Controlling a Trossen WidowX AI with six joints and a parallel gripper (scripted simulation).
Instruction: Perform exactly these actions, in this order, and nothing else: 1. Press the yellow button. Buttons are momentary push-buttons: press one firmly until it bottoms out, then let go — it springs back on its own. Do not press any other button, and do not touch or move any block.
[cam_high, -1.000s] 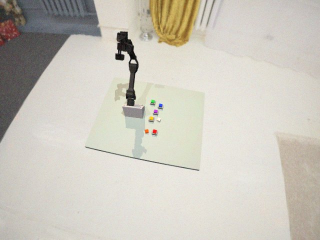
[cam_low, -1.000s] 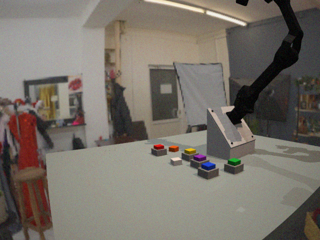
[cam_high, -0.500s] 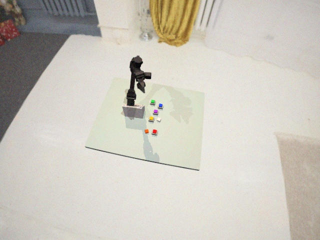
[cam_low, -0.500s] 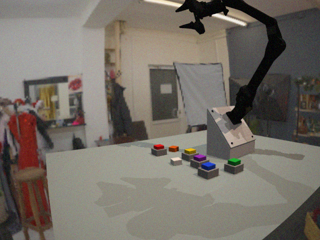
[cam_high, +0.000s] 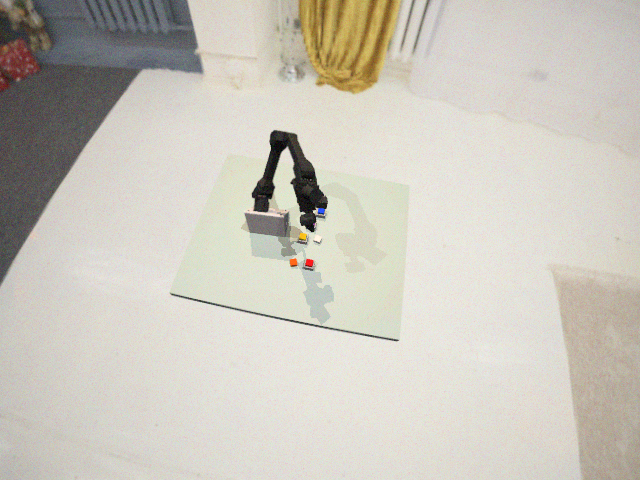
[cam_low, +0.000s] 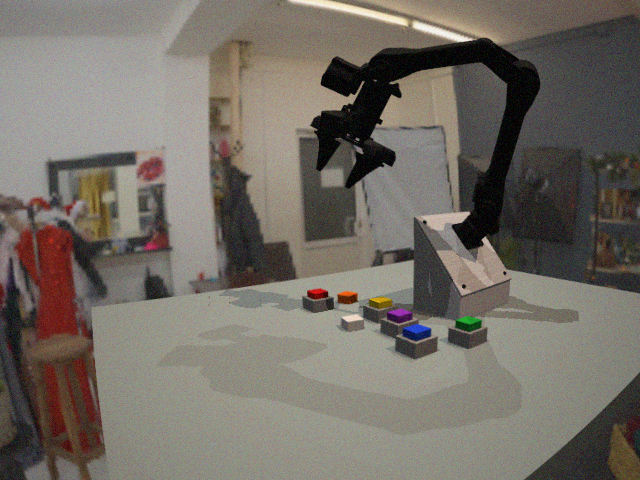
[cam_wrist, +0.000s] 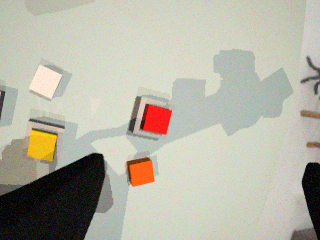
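My gripper tip is now 240 mm above the yellow button, 80 mm to the right of it and 50 mm past it. Round my gripper tip: white block: 260 mm below, 80 mm to the left, 30 mm ahead; then red button: 240 mm below, 60 mm to the right; then orange block: 260 mm below, 80 mm behind, 60 mm to the right.
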